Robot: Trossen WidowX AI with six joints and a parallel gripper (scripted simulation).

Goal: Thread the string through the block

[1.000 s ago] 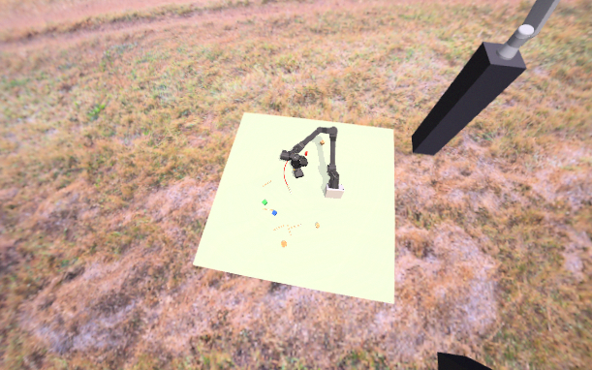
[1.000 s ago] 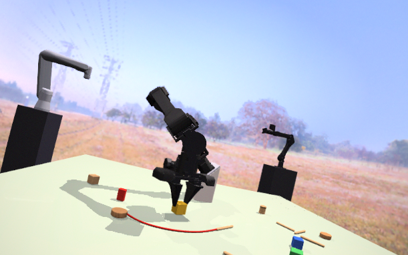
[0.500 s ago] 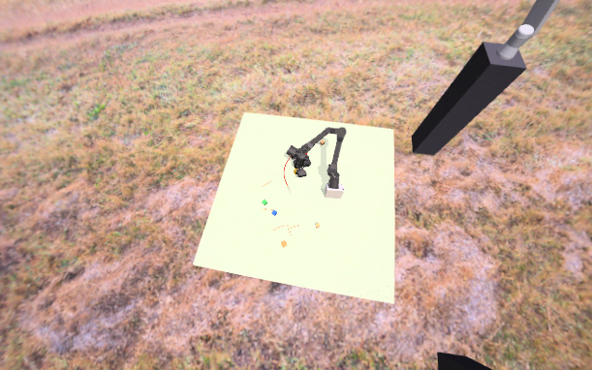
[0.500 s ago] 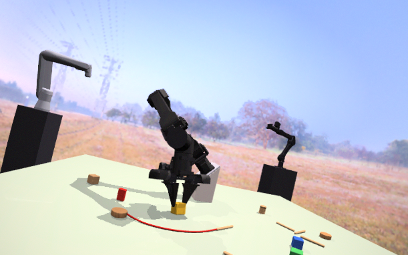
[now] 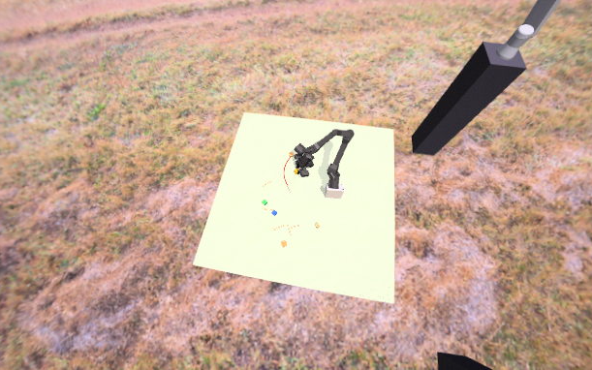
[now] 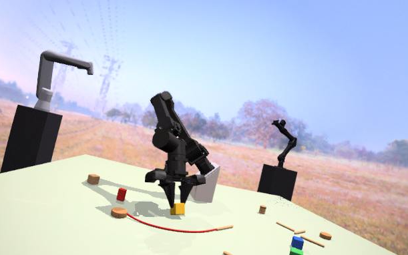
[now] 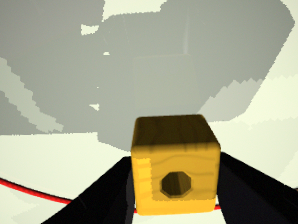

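Now: gripper tip right at the yellow block. From my gripper tip the other things lie so: thin wooden stick (13 cm to the left, 5 cm ahead, 2 cm below); red block (17 cm to the right, 4 cm behind, 1 cm below); wooden cube (29 cm to the right, 16 cm behind, 1 cm below).
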